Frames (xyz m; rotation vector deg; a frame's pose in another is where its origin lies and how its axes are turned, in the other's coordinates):
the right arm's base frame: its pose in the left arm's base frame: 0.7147 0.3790 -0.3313 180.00 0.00 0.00
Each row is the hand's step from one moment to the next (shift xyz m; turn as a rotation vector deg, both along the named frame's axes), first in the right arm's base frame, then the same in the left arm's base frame.
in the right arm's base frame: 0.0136 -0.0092 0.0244 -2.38 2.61 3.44
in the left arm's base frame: 0.0136 0.0092 -0.0244 -2.38 -2.61 -3.44
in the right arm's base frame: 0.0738 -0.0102 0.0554 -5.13 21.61 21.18
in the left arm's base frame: 0.0738 0.0102 -0.0554 -5.13 -21.61 -21.18
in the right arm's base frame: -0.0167 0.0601 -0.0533 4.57 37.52 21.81
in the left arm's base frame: -0.0167 -0.0601 0.0533 4.57 -37.52 -21.81
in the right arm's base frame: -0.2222 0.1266 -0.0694 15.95 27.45 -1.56
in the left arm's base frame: -0.2222 -0.1266 0.0694 15.95 -27.45 1.56
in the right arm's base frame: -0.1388 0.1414 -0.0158 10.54 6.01 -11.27
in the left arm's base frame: -0.1388 -0.1414 0.0158 10.54 -6.01 11.27
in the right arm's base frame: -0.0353 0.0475 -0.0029 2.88 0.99 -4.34
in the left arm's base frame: -0.0353 -0.0475 0.0029 2.88 -0.99 4.34
